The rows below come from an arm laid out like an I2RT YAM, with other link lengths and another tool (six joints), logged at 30 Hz.
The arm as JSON. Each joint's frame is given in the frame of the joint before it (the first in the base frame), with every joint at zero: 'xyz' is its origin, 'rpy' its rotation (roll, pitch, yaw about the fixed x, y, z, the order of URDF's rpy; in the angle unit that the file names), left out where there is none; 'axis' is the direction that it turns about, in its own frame. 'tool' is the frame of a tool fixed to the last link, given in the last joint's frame.
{
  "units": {
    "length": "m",
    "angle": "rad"
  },
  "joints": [
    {
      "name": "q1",
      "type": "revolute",
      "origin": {
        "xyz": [
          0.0,
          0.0,
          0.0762
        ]
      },
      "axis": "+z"
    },
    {
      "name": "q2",
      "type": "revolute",
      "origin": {
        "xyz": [
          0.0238,
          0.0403,
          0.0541
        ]
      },
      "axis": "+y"
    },
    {
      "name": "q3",
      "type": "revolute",
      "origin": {
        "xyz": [
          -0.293,
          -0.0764,
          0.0
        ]
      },
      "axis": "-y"
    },
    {
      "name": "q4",
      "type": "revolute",
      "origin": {
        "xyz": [
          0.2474,
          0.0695,
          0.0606
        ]
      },
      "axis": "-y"
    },
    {
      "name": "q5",
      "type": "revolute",
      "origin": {
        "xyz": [
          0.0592,
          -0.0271,
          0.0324
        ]
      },
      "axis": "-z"
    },
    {
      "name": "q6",
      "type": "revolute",
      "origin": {
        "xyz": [
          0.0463,
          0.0,
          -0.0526
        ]
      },
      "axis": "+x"
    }
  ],
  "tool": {
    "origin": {
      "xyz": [
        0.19,
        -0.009,
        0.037
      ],
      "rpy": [
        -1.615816,
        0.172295,
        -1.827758
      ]
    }
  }
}
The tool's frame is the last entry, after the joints.
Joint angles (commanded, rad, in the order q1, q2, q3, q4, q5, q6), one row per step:
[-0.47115 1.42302 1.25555 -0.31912 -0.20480 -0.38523]
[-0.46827 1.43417 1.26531 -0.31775 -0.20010 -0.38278]
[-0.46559 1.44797 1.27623 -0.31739 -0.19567 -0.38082]
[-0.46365 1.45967 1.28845 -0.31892 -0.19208 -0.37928]
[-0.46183 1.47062 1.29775 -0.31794 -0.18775 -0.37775]
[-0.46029 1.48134 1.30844 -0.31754 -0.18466 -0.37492]
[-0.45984 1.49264 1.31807 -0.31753 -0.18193 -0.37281]
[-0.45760 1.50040 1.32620 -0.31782 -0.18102 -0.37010]
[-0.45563 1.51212 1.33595 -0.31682 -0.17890 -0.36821]
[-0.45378 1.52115 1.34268 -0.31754 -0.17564 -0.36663]
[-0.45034 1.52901 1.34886 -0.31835 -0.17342 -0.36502]
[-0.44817 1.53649 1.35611 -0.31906 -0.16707 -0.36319]
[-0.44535 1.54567 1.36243 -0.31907 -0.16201 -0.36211]
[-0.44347 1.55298 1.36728 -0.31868 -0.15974 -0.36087]
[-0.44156 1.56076 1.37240 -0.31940 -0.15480 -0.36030]
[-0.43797 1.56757 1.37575 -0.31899 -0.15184 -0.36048]
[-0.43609 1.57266 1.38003 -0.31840 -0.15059 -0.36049]
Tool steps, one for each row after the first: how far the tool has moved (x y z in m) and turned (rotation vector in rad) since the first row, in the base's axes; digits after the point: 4 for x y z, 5 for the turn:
[0.0031 -0.0013 0.0000 0.00016 0.00049 -0.00240]
[0.0066 -0.0028 -0.0010 0.00113 0.00326 -0.00453]
[0.0096 -0.0042 -0.0008 0.00140 0.00458 -0.00647]
[0.0125 -0.0057 -0.0012 0.00119 0.00576 -0.00918]
[0.0154 -0.0072 -0.0008 0.00216 0.00546 -0.01167]
[0.0181 -0.0091 -0.0015 0.00355 0.00705 -0.01461]
[0.0204 -0.0093 -0.0012 0.00546 0.00658 -0.01442]
[0.0236 -0.0103 -0.0018 0.00660 0.00748 -0.01519]
[0.0258 -0.0112 -0.0031 0.00787 0.01053 -0.01696]
[0.0281 -0.0109 -0.0041 0.00936 0.01289 -0.01623]
[0.0300 -0.0123 -0.0045 0.00861 0.01462 -0.02051]
[0.0323 -0.0130 -0.0060 0.00855 0.01801 -0.02265]
[0.0342 -0.0135 -0.0072 0.00949 0.02007 -0.02335]
[0.0359 -0.0145 -0.0088 0.00924 0.02401 -0.02606]
[0.0379 -0.0140 -0.0105 0.00902 0.02742 -0.02498]
[0.0395 -0.0139 -0.0108 0.00854 0.02788 -0.02420]

